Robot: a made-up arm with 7 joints.
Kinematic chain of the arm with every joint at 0, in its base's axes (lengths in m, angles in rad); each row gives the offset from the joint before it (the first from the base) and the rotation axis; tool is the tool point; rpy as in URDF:
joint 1: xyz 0.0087 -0.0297 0.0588 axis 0 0.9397 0.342
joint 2: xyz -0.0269 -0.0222 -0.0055 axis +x
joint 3: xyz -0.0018 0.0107 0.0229 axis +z
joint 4: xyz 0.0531 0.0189 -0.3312 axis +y
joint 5: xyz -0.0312 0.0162 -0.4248 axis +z
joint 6: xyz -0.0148 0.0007 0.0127 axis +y
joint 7: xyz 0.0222 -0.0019 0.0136 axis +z
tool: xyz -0.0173 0 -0.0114 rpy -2.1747 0.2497 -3.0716
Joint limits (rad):
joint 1: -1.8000..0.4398
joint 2: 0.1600..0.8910
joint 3: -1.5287..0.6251
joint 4: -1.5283..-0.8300
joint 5: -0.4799..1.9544
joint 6: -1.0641..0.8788
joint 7: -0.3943..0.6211
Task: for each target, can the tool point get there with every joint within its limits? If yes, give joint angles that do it. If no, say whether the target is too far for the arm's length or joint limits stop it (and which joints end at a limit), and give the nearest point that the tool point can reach.
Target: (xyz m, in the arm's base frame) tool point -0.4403 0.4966 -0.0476
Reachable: no: joint limits stop it (at a limit: joint 1, joint 3, joint 4, joint 6, joint 7) | nearest point 0.0072 0.5691 -0.2457 | short by 0.495 m
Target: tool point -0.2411 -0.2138 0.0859
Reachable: no: joint limits stop it (at a limit: joint 1, joint 2, joint 3, joint 4, joint 6, joint 7) | nearest point -0.0863 -0.4414 -0.3403 | short by 0.507 m
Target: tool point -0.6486 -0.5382 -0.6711
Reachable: no: too far | nearest point -0.2145 -0.2933 -0.5593 | short by 0.511 m
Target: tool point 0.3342 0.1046 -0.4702
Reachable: yes | joints 0.1199 0.2620 -0.0808 -1.1770 0.2547 -0.0974 -0.2019
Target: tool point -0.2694 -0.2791 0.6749
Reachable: no: joint limits stop it (at a limit: joint 1, joint 2, joint 4, joint 5, joint 6, joint 7) | nearest point 0.1721 -0.0184 0.5846 | short by 0.521 m
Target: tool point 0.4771 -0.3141 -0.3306
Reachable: yes | joints -0.8151 0.3034 -1.2485 -1.0615 0.3741 0.5406 -0.0390
